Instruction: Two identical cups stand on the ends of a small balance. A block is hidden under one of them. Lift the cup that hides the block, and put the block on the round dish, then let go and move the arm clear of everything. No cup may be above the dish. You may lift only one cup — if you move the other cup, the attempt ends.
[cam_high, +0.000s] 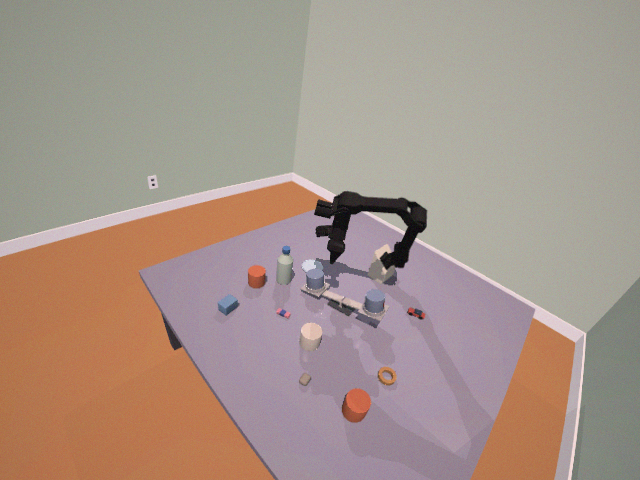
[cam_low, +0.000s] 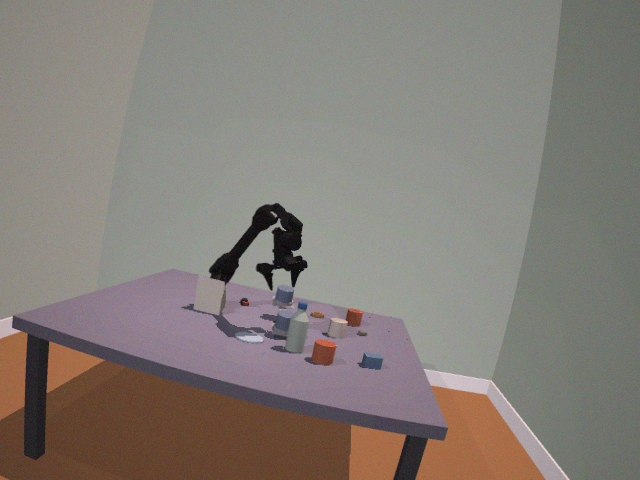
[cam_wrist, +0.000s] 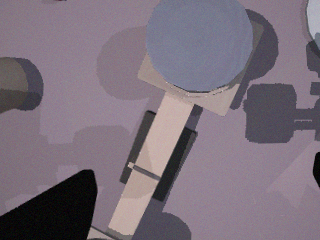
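My gripper tip is 40 mm short of the blue-grey cup, 50 mm to the left of it and 110 mm above it. Also, from my gripper tip: pale green block 30 mm ahead, 30 mm to the right, 130 mm below; round grey-blue dish 80 mm behind, 130 mm to the right, 170 mm below; white bottle 80 mm ahead, 170 mm to the right, 60 mm below.
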